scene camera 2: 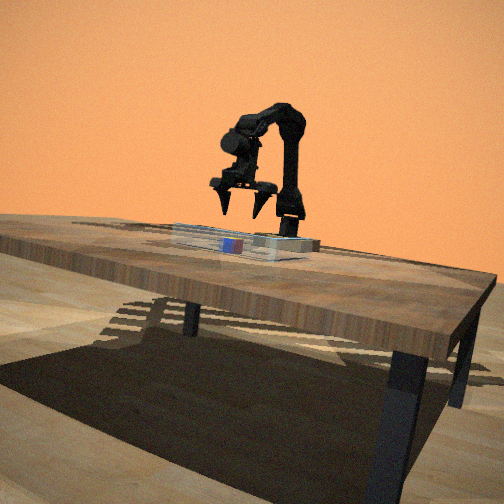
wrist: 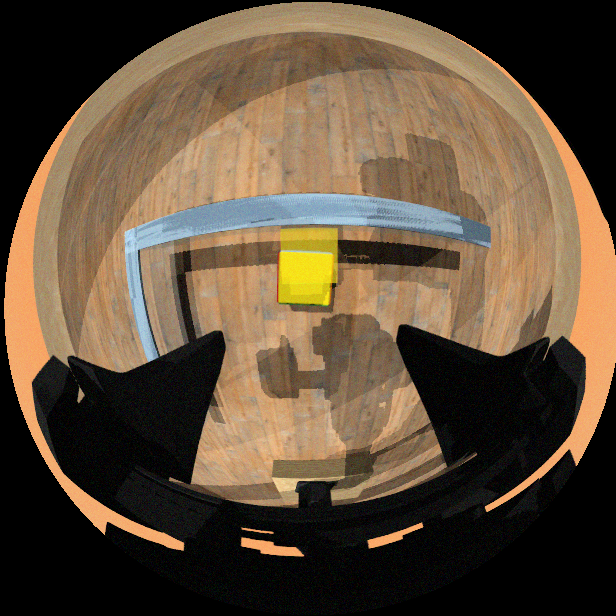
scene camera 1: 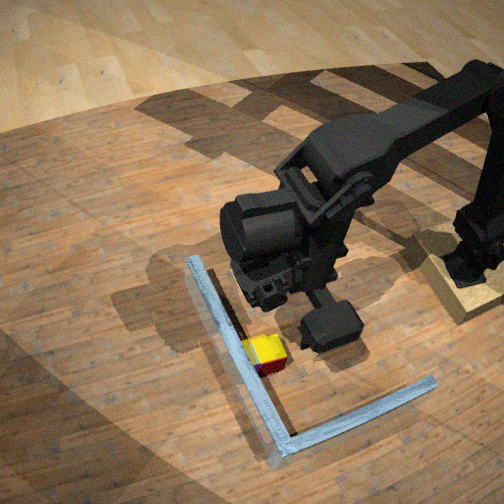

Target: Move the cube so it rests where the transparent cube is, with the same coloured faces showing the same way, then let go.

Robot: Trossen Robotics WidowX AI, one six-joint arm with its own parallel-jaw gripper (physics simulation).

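The cube [scene camera 1: 265, 353] sits on the table against the long arm of a pale L-shaped rail [scene camera 1: 232, 340]. Its top face is yellow and a red side shows in scene camera 1. In scene camera 2 the cube [scene camera 2: 233, 246] shows red and blue sides. In the wrist view the cube [wrist: 306, 272] lies just under the rail [wrist: 300, 212], yellow face up. My gripper [scene camera 1: 300, 310] hangs above the table, open and empty, with its fingers [wrist: 310, 395] spread well clear of the cube. I cannot make out a separate transparent cube.
The rail's short arm [scene camera 1: 365, 412] runs to the front right. The arm's base stands on a tan block [scene camera 1: 462, 285] at the right. The table edge and legs [scene camera 2: 395, 400] show in scene camera 2.
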